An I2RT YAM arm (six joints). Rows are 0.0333 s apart.
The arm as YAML. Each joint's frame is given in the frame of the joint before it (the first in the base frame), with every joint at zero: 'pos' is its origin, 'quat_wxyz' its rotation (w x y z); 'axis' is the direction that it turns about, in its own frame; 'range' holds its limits. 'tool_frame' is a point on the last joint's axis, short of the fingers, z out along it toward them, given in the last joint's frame.
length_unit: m
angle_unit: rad
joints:
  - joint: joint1
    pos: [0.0, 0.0, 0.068]
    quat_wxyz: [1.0, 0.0, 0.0, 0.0]
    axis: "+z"
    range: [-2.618, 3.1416]
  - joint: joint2
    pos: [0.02, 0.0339, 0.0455]
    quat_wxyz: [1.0, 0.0, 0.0, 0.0]
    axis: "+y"
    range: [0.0, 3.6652]
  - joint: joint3
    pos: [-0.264, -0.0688, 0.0]
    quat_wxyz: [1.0, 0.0, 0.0, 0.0]
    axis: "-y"
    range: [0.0, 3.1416]
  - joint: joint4
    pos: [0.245, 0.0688, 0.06]
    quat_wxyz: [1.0, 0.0, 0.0, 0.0]
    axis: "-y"
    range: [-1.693, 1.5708]
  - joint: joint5
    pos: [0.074, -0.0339, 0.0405]
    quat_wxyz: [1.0, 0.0, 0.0, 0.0]
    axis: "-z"
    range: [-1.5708, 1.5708]
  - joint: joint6
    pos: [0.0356, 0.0, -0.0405]
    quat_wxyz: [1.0, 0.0, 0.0, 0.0]
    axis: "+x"
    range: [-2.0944, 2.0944]
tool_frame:
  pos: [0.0, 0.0, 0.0]
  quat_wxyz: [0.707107, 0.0, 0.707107, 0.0]
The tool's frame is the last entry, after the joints.
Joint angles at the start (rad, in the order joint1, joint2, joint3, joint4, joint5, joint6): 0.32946 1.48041 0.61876 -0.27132 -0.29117 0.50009
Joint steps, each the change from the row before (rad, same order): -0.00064 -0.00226 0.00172 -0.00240 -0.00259 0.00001; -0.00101 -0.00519 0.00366 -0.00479 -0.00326 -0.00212; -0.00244 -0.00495 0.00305 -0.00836 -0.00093 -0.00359; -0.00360 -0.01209 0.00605 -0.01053 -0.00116 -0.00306; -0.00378 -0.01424 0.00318 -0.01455 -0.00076 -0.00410; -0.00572 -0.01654 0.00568 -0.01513 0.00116 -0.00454; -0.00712 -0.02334 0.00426 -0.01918 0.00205 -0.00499; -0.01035 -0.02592 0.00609 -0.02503 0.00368 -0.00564; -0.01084 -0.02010 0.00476 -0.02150 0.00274 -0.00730; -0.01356 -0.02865 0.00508 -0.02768 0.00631 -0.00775; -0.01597 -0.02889 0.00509 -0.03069 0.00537 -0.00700
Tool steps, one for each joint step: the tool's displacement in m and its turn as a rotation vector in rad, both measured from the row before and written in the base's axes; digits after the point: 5 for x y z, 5 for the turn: 0.00015 -0.00002 0.00086 0.00273 -0.00073 0.00045; 0.00034 -0.00003 0.00191 0.00348 -0.00376 0.00222; 0.00003 -0.00060 0.00152 -0.00038 -0.00086 0.00106; 0.00042 -0.00076 0.00382 0.00250 -0.00814 -0.00046; -0.00069 -0.00119 0.00338 0.00031 -0.00420 0.00008; -0.00015 -0.00157 0.00450 -0.00020 -0.00893 -0.00234; -0.00104 -0.00224 0.00543 -0.00078 -0.01062 -0.00377; -0.00120 -0.00313 0.00616 -0.00293 -0.00993 -0.00722; -0.00105 -0.00313 0.00465 -0.00386 -0.00684 -0.00589; -0.00193 -0.00413 0.00622 -0.00644 -0.01040 -0.00990; -0.00234 -0.00470 0.00604 -0.00627 -0.00710 -0.01254
